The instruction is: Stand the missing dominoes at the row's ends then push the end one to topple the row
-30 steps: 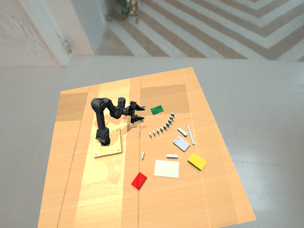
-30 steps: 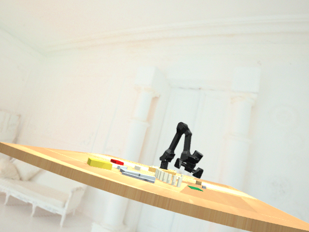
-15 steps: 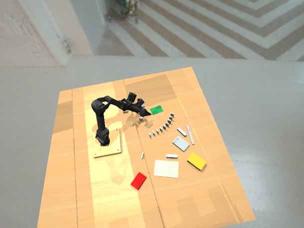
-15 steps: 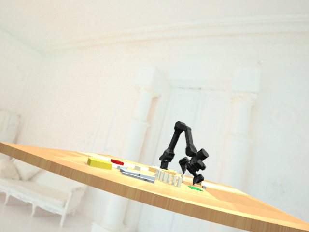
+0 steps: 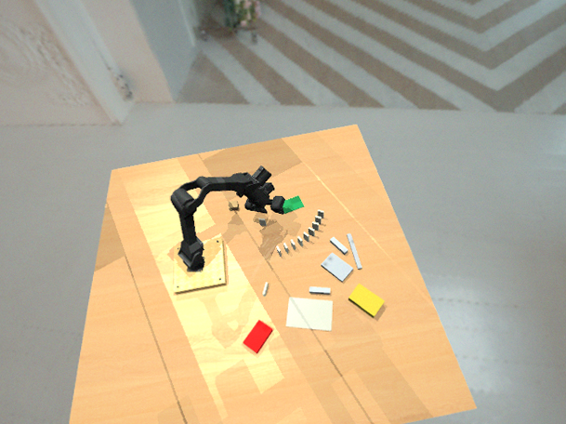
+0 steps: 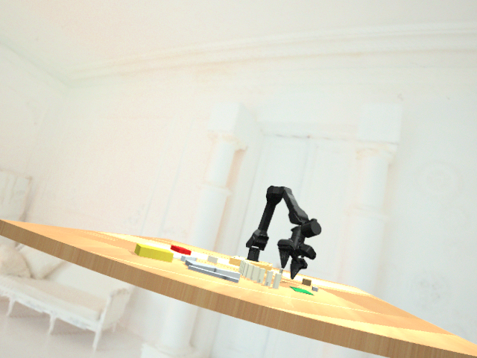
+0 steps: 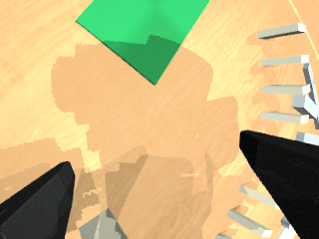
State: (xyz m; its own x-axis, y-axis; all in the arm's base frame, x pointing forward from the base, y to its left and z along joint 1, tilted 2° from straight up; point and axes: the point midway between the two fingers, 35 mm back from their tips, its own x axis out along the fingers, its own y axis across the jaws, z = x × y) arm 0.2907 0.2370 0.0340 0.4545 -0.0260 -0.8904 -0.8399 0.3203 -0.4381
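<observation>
Right now the green tile is 70 mm to the left of my gripper tip, 70 mm ahead of it and 40 mm below it. From my gripper tip the other things lie so: grey cube: 110 mm to the left, 50 mm behind, 30 mm below; then tan block: 200 mm behind, 60 mm to the left, 30 mm below; then grey plate: 250 mm ahead, 230 mm to the right, 30 mm below.
</observation>
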